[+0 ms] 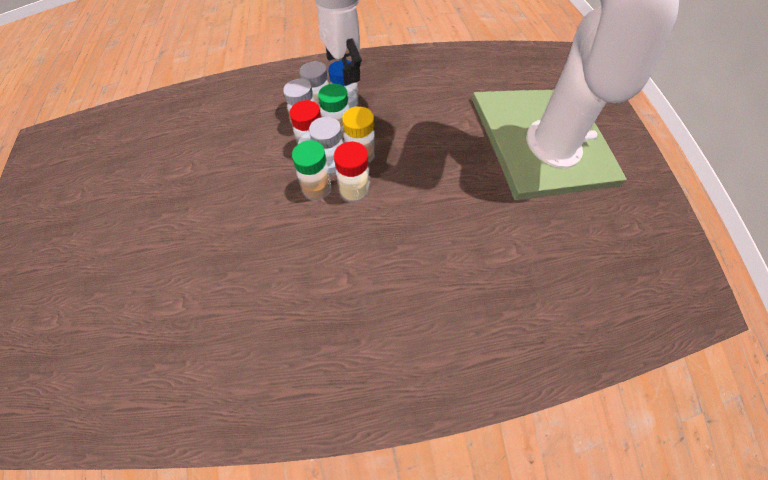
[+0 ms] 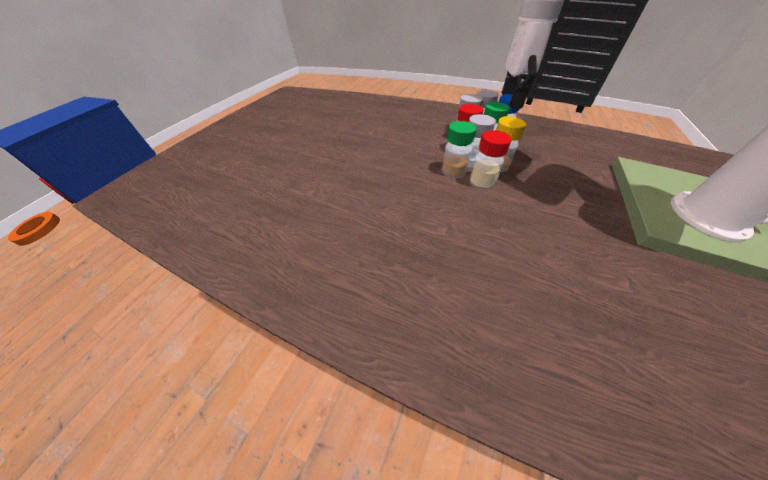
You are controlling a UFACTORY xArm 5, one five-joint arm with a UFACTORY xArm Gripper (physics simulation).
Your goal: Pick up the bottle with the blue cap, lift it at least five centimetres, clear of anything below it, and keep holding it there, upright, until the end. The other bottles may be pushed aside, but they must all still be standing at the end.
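Frame: origin at the arm's base, x ahead, y left, z up, level; metres.
Seen in the pictures: gripper, fingertip midpoint: point(image 1: 343, 69) point(image 2: 511, 100); arm's base, origin of the base link: point(image 1: 554, 144) point(image 2: 707, 216).
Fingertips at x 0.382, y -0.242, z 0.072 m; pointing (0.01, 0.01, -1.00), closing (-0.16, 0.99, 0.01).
Observation:
Offsets run from my fingertips to a thing's top centre.
The blue-capped bottle {dx +0.002, dy +0.004, dz +0.008 m} point(image 1: 338, 74) point(image 2: 504, 100) stands upright at the back right of the bottle group. Its cap is partly covered by a finger, and its body is mostly hidden. My gripper point(image 1: 342, 71) point(image 2: 512, 100) is open at cap height, with one black finger in front of the cap's right side. The other finger is largely hidden. A green-capped bottle {dx +0.035, dy +0.072, dz +0.008 m} point(image 1: 333, 98) point(image 2: 496, 112) stands just in front, and a dark grey-capped bottle {dx +0.059, dy -0.013, dz +0.008 m} point(image 1: 313, 74) point(image 2: 487, 96) stands to the left. The other visible bottles stand upright.
Nearer bottles have yellow {dx +0.007, dy +0.150, dz +0.008 m} point(image 1: 358, 122) point(image 2: 511, 129), red {dx +0.039, dy +0.227, dz +0.008 m} point(image 1: 351, 159) point(image 2: 495, 143) and green {dx +0.105, dy +0.202, dz +0.008 m} point(image 1: 309, 157) point(image 2: 461, 133) caps. The arm's base stands on a green slab point(image 1: 509, 113) point(image 2: 634, 203) at right. A black ribbed panel point(image 2: 589, 50) is behind the arm.

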